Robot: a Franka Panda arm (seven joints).
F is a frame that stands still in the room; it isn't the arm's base.
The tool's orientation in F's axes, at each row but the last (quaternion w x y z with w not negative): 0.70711, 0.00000, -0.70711, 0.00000; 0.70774, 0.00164, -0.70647, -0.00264; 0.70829, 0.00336, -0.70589, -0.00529; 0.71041, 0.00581, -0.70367, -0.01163; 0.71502, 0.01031, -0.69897, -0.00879; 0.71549, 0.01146, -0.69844, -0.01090; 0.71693, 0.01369, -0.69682, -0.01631; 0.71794, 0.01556, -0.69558, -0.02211; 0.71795, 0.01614, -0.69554, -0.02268; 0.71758, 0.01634, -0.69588, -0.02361; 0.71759, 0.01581, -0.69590, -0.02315; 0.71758, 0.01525, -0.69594, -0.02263; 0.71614, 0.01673, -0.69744, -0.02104
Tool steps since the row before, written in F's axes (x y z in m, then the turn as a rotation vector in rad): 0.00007, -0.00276, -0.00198, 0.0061, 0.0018, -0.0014; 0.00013, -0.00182, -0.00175, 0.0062, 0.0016, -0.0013; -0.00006, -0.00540, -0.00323, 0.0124, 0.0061, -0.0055; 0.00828, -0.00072, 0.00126, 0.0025, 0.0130, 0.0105; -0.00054, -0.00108, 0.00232, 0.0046, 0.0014, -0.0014; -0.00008, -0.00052, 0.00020, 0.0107, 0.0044, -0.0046; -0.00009, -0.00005, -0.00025, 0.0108, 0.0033, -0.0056; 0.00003, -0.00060, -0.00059, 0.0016, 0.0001, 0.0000; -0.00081, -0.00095, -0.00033, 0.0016, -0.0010, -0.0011; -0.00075, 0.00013, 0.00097, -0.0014, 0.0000, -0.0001; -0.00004, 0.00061, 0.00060, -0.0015, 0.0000, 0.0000; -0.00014, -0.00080, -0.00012, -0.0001, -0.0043, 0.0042; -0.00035, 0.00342, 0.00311, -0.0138, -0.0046, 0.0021
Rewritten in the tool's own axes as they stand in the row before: -0.00198, -0.00276, -0.00007, -0.0014, 0.0018, -0.0061; -0.00174, -0.00183, -0.00014, -0.0013, 0.0016, -0.0062; -0.00316, -0.00544, 0.00003, -0.0055, 0.0061, -0.0124; 0.00136, -0.00062, -0.00827, 0.0102, 0.0133, -0.0023; 0.00234, -0.00102, 0.00060, -0.0013, 0.0014, -0.0046; 0.00021, -0.00051, 0.00009, -0.0045, 0.0042, -0.0108; -0.00025, -0.00006, 0.00008, -0.0054, 0.0031, -0.0109; -0.00056, -0.00063, -0.00005, 0.0000, 0.0001, -0.0016; -0.00030, -0.00097, 0.00079, -0.0010, -0.0010, -0.0016; 0.00094, 0.00018, 0.00078, -0.0001, 0.0000, 0.0014; 0.00056, 0.00064, 0.00006, 0.0000, 0.0000, 0.0015; -0.00008, -0.00081, 0.00013, 0.0044, -0.0041, 0.0002; 0.00291, 0.00358, 0.00045, 0.0020, -0.0046, 0.0138
